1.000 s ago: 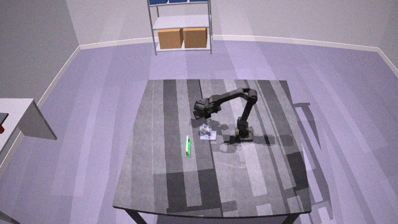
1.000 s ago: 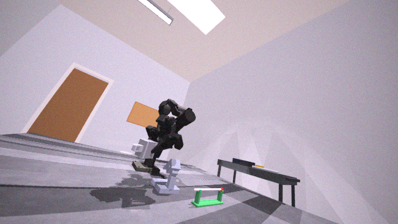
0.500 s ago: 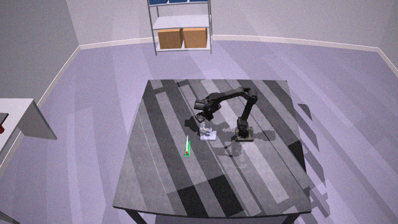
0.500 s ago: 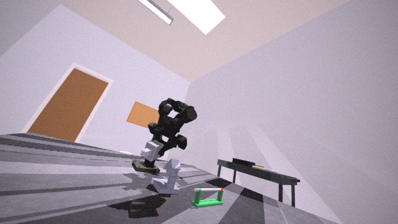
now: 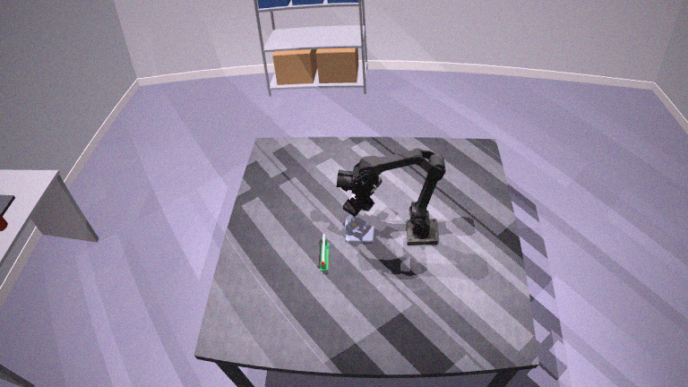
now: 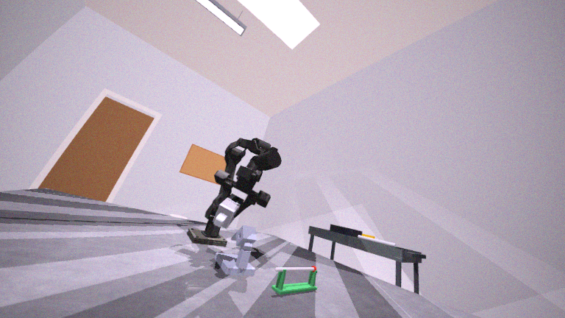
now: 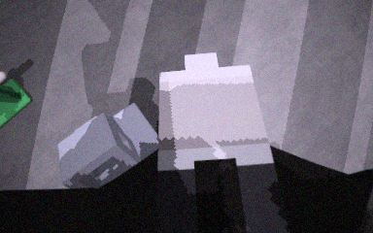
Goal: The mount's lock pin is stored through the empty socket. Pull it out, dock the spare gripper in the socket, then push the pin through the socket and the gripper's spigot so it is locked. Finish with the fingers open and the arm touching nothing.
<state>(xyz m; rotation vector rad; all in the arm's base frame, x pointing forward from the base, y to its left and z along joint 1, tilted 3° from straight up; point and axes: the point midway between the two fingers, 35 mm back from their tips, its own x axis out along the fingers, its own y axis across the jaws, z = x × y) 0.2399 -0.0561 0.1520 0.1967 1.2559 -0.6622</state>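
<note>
My gripper tip is 18 cm to the right of the green cradle, 15 cm short of it and 11 cm above it. Round my gripper tip: spare gripper 1 cm ahead; mount 8 cm below, 6 cm to the left, 2 cm ahead.
</note>
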